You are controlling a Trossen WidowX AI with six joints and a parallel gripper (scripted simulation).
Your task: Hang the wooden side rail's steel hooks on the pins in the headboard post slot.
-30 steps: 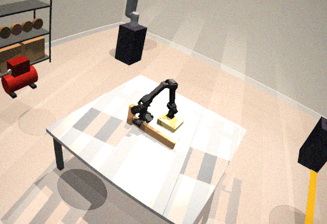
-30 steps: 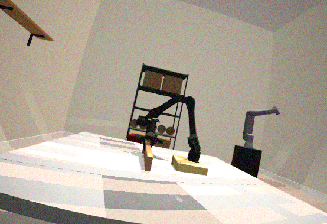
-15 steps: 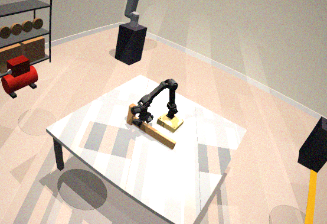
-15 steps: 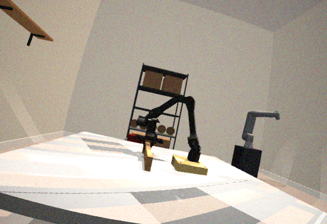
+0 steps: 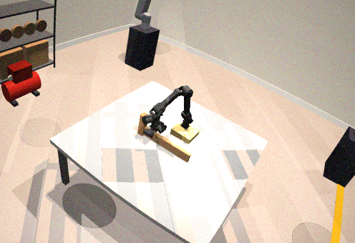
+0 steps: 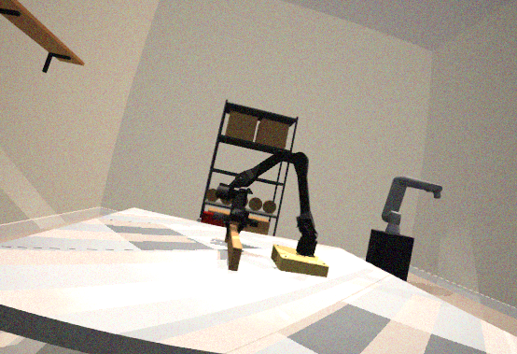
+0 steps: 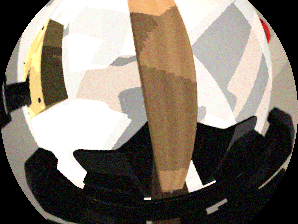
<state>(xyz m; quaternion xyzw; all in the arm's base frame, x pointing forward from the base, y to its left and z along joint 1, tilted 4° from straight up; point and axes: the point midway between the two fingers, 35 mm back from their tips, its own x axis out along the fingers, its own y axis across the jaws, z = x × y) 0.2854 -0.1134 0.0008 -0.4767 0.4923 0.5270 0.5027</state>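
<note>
Right now the wooden headboard post is 100 mm to the right of my gripper tip and 50 mm above it.
</note>
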